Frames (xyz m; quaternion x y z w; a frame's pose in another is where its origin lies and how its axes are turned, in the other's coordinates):
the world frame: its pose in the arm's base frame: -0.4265 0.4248 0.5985 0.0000 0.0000 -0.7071 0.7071
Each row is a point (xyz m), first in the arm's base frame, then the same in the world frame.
Working: the arm's base frame: its pose in the world frame: 0.4248 0.4265 -0.5985 0.0000 0.0000 0.7071 0.7071

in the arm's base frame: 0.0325 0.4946 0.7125
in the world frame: -0.0698 0.4590 0.1140
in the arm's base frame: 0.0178 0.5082 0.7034
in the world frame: -0.0834 0.4443 0.1049
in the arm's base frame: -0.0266 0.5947 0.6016
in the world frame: -0.1699 0.3999 0.0031
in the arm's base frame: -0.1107 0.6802 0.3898
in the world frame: -0.2554 0.3158 -0.2087
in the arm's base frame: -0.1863 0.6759 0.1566
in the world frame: -0.2511 0.2402 -0.4419
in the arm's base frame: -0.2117 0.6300 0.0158
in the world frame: -0.2052 0.2148 -0.5827
